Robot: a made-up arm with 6 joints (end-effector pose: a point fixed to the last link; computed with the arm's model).
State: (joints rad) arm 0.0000 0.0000 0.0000 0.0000 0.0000 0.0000
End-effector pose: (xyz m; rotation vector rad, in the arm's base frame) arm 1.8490 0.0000 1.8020 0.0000 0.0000 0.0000
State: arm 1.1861 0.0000 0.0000 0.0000 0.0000 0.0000
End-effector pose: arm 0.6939 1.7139 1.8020 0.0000 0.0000 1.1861
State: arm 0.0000 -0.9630 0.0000 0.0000 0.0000 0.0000
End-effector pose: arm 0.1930 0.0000 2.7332 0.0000 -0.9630 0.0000
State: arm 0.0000 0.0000 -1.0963 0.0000 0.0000 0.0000
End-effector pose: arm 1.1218 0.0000 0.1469 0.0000 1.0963 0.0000
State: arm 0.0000 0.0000 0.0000 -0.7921 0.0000 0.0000
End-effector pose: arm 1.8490 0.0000 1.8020 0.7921 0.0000 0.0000
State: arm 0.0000 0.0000 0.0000 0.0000 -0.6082 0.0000
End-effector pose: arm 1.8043 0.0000 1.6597 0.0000 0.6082 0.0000
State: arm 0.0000 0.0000 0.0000 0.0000 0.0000 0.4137
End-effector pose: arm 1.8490 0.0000 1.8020 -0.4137 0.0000 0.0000
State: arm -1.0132 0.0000 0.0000 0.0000 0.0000 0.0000
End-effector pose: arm 0.9784 -1.5689 1.8020 0.0000 0.0000 -1.0132
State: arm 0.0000 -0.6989 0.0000 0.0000 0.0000 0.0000
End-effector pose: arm 0.7260 0.0000 2.6456 0.0000 -0.6989 0.0000
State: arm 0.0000 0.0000 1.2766 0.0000 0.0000 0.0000
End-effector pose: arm 0.4064 0.0000 3.2824 0.0000 -1.2766 0.0000
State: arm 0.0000 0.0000 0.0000 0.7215 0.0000 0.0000
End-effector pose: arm 1.8490 0.0000 1.8020 -0.7215 0.0000 0.0000
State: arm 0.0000 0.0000 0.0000 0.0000 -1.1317 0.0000
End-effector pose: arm 1.7059 0.0000 1.5766 0.0000 1.1317 0.0000
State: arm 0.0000 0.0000 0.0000 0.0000 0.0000 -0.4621
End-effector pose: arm 1.8490 0.0000 1.8020 0.4621 0.0000 0.0000
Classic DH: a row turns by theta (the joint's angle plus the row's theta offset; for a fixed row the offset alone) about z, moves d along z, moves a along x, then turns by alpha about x. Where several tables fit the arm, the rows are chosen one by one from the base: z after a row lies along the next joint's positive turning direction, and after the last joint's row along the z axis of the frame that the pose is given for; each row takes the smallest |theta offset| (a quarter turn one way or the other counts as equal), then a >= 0, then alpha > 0; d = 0 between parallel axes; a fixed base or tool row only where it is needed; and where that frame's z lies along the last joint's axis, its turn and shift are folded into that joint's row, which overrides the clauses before.
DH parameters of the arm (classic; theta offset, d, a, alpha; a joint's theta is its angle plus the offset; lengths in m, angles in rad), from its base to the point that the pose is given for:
joint 1: 0 0.683 0.13 -1.5708
joint 2: -1.5708 0 0.887 3.1416
joint 3: 0 0 0.232 -1.5708
joint 4: 0 -1.47 0 1.5708
joint 5: 0 0 0 -1.5708
joint 6: 1.5708 -0.249 0 1.5708
tool (fixed): -1.5708 0 0 0

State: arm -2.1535 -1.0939 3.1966 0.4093 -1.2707 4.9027
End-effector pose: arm 0.6239 1.1188 -0.3238 -1.5144 -1.3308 0.8232
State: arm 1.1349 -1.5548 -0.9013 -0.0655 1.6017 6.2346
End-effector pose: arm 0.0621 0.0947 1.9676 1.3391 -1.9110 0.6088
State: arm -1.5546 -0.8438 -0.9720 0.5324 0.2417 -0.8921
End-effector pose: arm 0.0497 -1.2005 1.3347 0.2406 -0.3242 -1.4002
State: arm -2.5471 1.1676 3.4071 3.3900 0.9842 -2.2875
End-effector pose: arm 0.0338 0.0844 2.2734 1.6159 -0.5054 2.3463
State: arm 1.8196 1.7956 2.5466 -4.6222 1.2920 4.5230
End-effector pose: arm -0.7176 1.8562 1.6890 0.1784 -0.8509 2.9666
